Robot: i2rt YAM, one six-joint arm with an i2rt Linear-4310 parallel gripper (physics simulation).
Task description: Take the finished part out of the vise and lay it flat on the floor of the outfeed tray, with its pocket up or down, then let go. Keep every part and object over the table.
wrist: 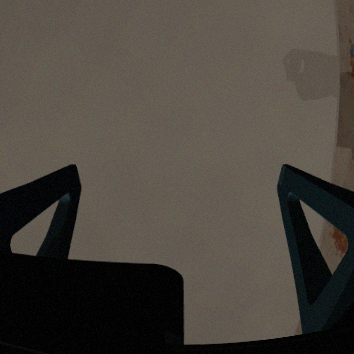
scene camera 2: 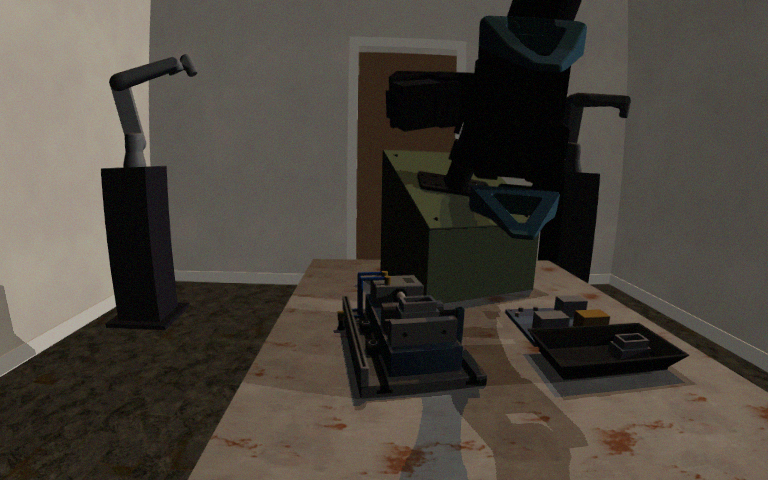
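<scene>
The finished part, a grey block with a rectangular pocket facing up, sits between the jaws of the vise, which has a blue base, on the left half of the table. The black outfeed tray stands to the right; a similar grey pocketed part lies in it, pocket up. My gripper is open and empty, high above the table and well clear of the vise and tray. The vise, part and tray do not show in the wrist view.
A green sloped cabinet stands behind the vise. A bluish plate with two grey blocks and a yellow block lies behind the tray. Blue pipes rise at the vise's left rear. The table has rust-coloured stains.
</scene>
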